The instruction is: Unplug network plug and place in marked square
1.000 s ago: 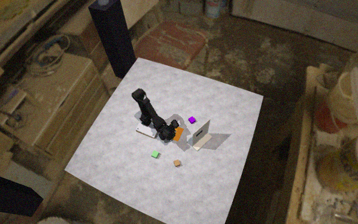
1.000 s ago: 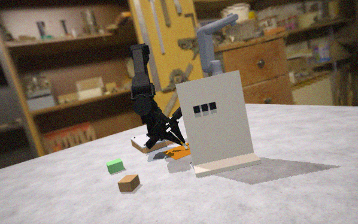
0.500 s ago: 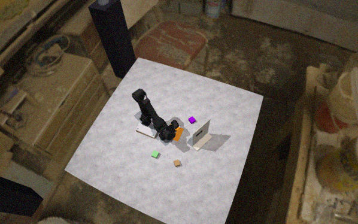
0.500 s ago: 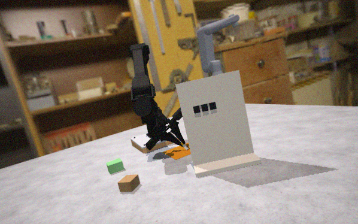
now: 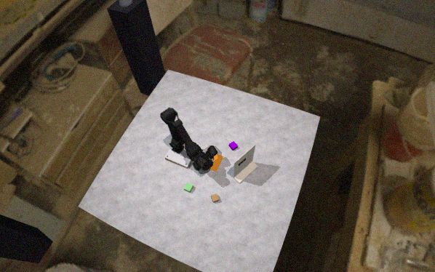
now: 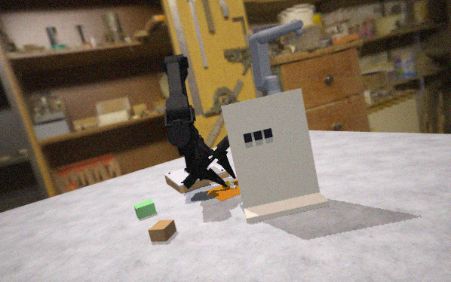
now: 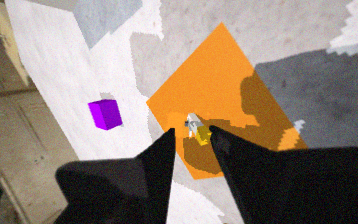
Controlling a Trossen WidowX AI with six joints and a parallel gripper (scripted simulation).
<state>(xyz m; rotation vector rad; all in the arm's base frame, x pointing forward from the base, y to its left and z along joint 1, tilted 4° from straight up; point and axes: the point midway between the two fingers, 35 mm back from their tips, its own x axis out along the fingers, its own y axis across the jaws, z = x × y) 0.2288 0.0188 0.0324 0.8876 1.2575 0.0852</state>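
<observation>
The yellow network plug lies 10 mm below my gripper tip. The rest, counted from my gripper tip: purple cube 80 mm ahead, 160 mm to the left, 10 mm below; then grey panel 220 mm ahead, 20 mm to the left, 90 mm above; then orange marked square 20 mm below.
</observation>
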